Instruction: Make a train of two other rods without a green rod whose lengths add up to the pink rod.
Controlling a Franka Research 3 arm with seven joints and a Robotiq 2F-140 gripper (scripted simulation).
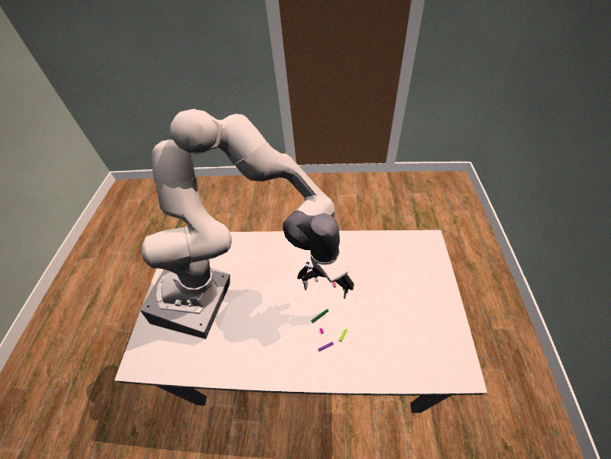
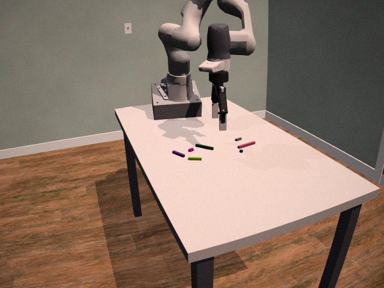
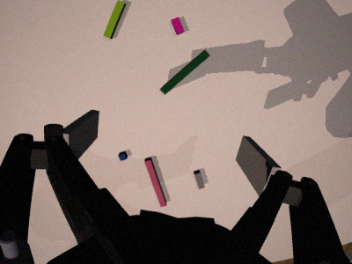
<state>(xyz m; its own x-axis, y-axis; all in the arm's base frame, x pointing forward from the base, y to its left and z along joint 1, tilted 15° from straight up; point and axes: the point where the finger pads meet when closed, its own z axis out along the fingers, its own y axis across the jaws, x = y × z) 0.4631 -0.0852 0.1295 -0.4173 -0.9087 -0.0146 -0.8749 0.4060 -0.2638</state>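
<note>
Right now the purple rod is 170 mm to the right of my hand, 110 mm below it and 40 mm behind it. Round my hand: magenta rod (110 mm to the right, 110 mm below, 40 mm behind); blue rod (110 mm below, 90 mm ahead, 50 mm to the left); green rod (110 mm below, 50 mm to the right, 30 mm behind).
</note>
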